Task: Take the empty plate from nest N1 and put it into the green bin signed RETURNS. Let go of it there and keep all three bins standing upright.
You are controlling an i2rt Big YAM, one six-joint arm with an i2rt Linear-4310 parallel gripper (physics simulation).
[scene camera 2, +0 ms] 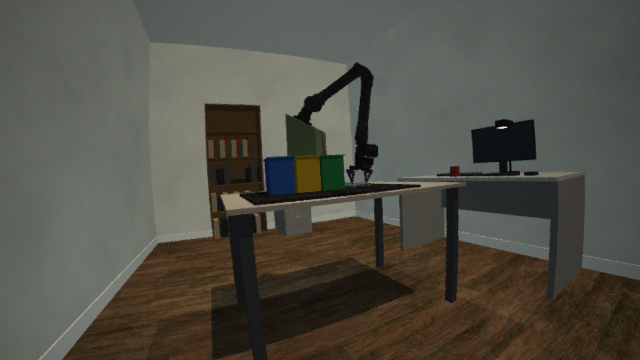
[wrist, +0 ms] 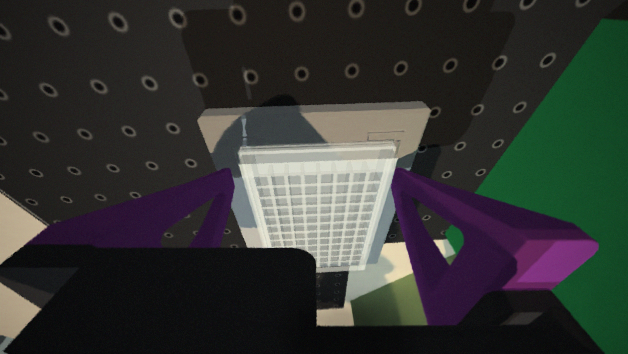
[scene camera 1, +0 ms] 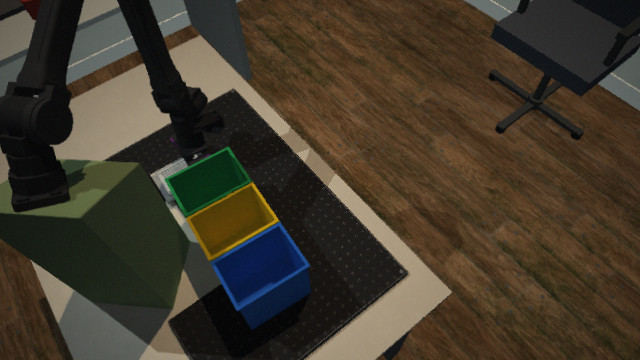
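Note:
A clear plate with a grid of wells [wrist: 320, 215] lies on a pale nest [wrist: 350, 120] on the black board; in scene camera 1 the plate [scene camera 1: 172, 171] shows partly behind the green bin. The sign N1 cannot be read. My gripper [wrist: 312, 177] [scene camera 2: 360, 181] is open, its purple fingertips on either side of the plate with a gap at each side, holding nothing. The green bin [scene camera 1: 186, 209] [scene camera 2: 332, 173] [wrist: 575, 150] stands upright right beside the nest. No RETURNS sign can be read. In scene camera 1 the fingertips are mostly hidden behind the wrist and the green bin.
A yellow bin [scene camera 1: 235, 223] [scene camera 2: 307, 174] and a blue bin [scene camera 1: 280, 295] [scene camera 2: 280, 176] stand upright in a row with the green bin on the perforated board [scene camera 1: 350, 250]. The arm stands on a tall olive-green block [scene camera 1: 130, 240] [scene camera 2: 302, 137] beside the bins.

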